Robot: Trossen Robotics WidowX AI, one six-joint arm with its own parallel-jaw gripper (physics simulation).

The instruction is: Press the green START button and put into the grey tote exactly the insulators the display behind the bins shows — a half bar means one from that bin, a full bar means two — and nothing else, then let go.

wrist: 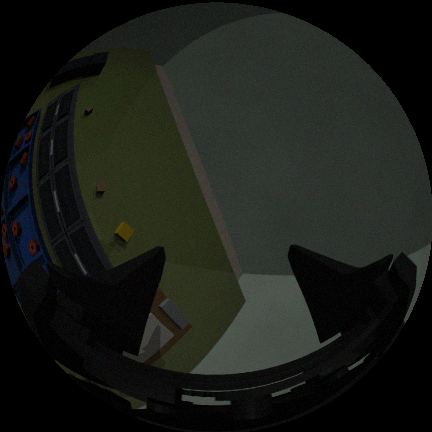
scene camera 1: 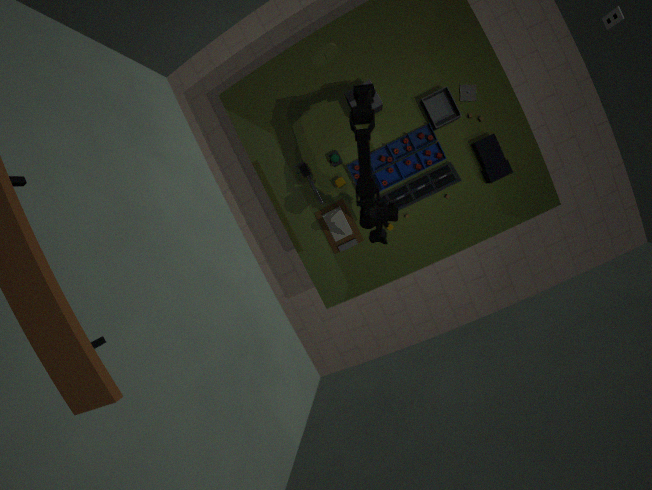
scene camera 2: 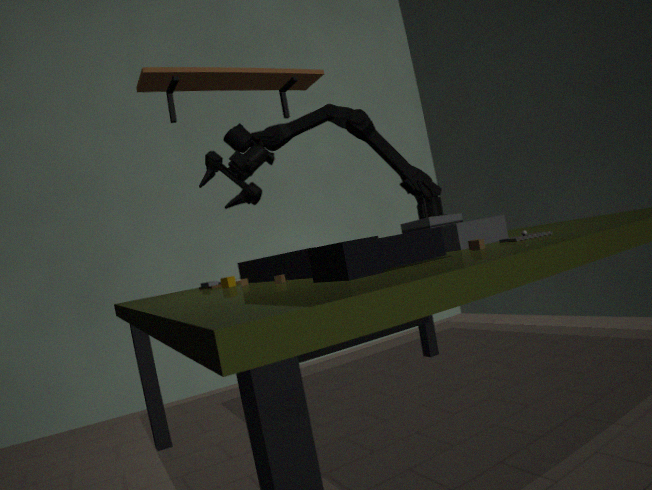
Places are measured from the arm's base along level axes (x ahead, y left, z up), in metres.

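Pixels of known places: gripper, fingertip midpoint: [wrist: 229, 253] [scene camera 1: 386, 235] [scene camera 2: 212, 197]; arm's base, link origin: [scene camera 2: 432, 218].
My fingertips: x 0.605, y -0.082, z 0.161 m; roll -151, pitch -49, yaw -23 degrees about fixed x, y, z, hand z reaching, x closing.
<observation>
For each thing: its top centre in the pictures, then the offset to it from my fingertips. "spot": a spot on its surface instead.
- green START button, top centre: [scene camera 1: 334, 158] dx -0.396, dy -0.135, dz -0.204 m
- grey tote, top centre: [scene camera 2: 459, 223] [scene camera 1: 441, 107] dx -0.468, dy +0.403, dz -0.191 m
- dark box, top centre: [scene camera 2: 375, 236] [scene camera 1: 493, 157] dx -0.182, dy +0.567, dz -0.189 m
- wood-framed tray, top centre: [wrist: 149, 340] [scene camera 1: 338, 227] dx -0.069, dy -0.218, dz -0.227 m
- dark-headed tool, surface spot: [scene camera 1: 304, 169] spot: dx -0.395, dy -0.298, dz -0.226 m
My gripper [scene camera 1: 378, 236] [scene camera 2: 213, 196] [wrist: 229, 253] is open and empty, high above the table beyond the display, away from the bins and tote. The green START button [scene camera 1: 335, 158] is left of the bins in scene camera 1. Blue bins [scene camera 1: 380, 176] [wrist: 22, 207] hold red-orange insulators [scene camera 1: 390, 169] [wrist: 32, 246]; the arm hides part of them. The dark display [scene camera 1: 416, 188] [wrist: 65, 192] shows pale bars; I cannot tell half from full. The grey tote [scene camera 1: 440, 108] is at the upper right in scene camera 1, and no insulator shows in it.
A dark box [scene camera 1: 491, 158] [wrist: 80, 67] stands beyond the display's end. A wood-framed tray [scene camera 1: 327, 236] lies left of the arm's end. Yellow blocks [scene camera 1: 339, 181] [scene camera 2: 228, 281] [wrist: 124, 232], small brown cubes [scene camera 1: 446, 196] [wrist: 100, 188] and a dark-headed tool [scene camera 1: 304, 169] lie about.
</observation>
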